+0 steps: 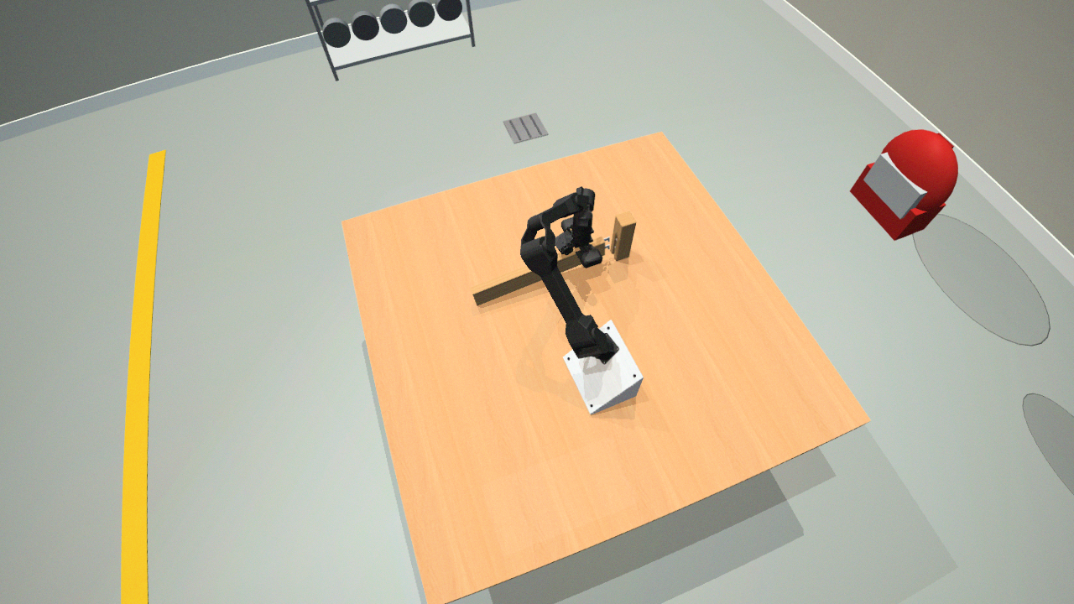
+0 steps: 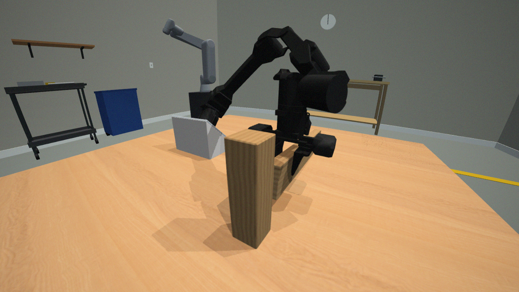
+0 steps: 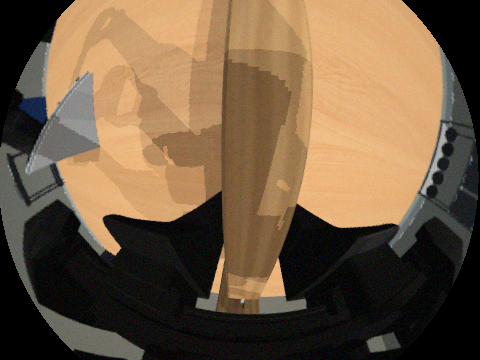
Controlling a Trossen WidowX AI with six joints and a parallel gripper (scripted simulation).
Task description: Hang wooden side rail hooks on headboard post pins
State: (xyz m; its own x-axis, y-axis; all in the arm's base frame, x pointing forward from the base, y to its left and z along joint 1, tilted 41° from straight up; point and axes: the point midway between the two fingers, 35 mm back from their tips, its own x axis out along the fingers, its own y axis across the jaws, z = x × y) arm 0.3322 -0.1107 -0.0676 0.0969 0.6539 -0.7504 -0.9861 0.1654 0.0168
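Now: gripper tip 2 cm past the headboard post, 14 cm to the left of it and 4 cm below it.
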